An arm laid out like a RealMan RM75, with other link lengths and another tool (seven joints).
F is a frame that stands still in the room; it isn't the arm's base.
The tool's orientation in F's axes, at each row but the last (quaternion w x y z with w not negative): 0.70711, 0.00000, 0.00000, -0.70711; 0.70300, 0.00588, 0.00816, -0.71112; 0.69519, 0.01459, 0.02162, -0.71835; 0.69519, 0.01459, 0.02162, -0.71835
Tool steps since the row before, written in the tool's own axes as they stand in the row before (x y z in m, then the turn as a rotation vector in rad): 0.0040, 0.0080, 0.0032, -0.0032, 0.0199, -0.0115; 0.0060, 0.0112, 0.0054, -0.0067, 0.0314, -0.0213; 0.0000, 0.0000, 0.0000, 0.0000, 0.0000, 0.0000; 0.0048, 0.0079, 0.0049, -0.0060, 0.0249, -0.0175
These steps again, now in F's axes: 0.0080, -0.0040, 0.0032, 0.0199, 0.0032, -0.0115; 0.0111, -0.0062, 0.0052, 0.0314, 0.0068, -0.0213; 0.0000, 0.0000, 0.0000, 0.0000, 0.0000, 0.0000; 0.0078, -0.0053, 0.0046, 0.0249, 0.0061, -0.0174
